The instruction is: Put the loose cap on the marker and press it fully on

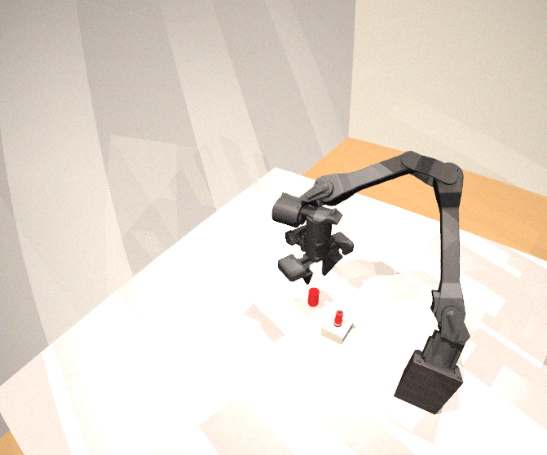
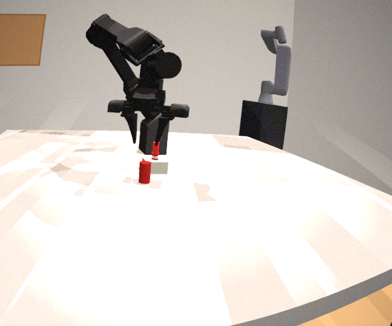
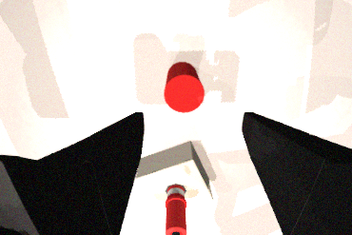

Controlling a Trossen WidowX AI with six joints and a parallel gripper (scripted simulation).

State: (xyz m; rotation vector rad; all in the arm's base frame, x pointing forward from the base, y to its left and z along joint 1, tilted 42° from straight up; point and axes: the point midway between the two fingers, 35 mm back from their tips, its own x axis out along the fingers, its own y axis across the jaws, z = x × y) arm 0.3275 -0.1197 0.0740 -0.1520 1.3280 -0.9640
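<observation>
Right now my gripper tip is 7 cm above the cap. From my gripper tip the other things lie so: holder block 9 cm behind, 6 cm to the left, 8 cm below.
</observation>
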